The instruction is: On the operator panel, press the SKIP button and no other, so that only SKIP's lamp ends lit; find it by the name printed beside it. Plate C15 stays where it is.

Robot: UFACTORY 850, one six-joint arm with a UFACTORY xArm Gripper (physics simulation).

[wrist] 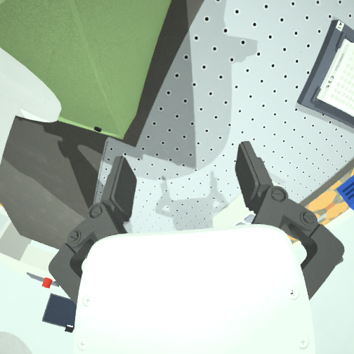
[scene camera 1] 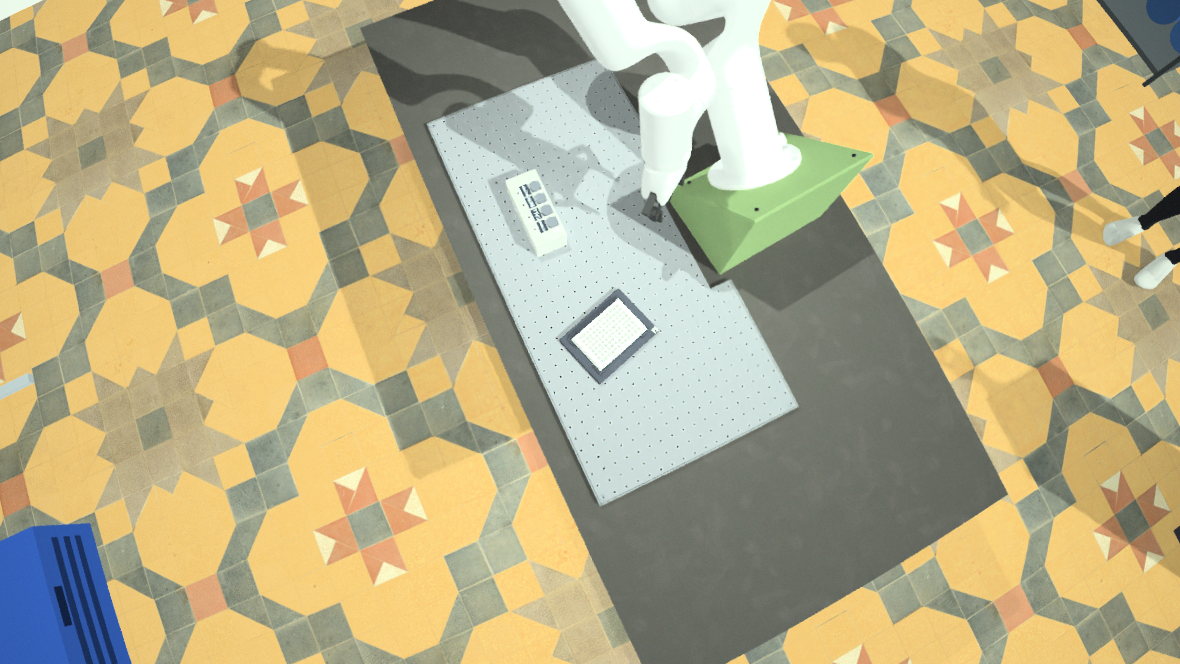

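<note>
The operator panel (scene camera 1: 545, 241) is a white block with a row of grey buttons and dark printed labels, near the left edge of the perforated board in the scene view; the names are too small to read. In the wrist view a part of the panel (wrist: 227, 214) shows behind the right finger. Plate C15 (scene camera 1: 610, 333) (wrist: 345, 75) is a white well plate in a dark frame, lying flat on the board. My gripper (scene camera 1: 654, 213) (wrist: 182, 161) is open and empty, above the board beside the green base, to the right of the panel in the scene view and apart from it.
The perforated board (scene camera 1: 693, 412) (wrist: 280, 65) lies on a dark mat (scene camera 1: 825, 512). The green base (scene camera 1: 726, 235) (wrist: 100, 60) of the arm stands close beside the gripper. A blue cabinet (scene camera 1: 49, 594) (wrist: 348, 191) stands off the mat.
</note>
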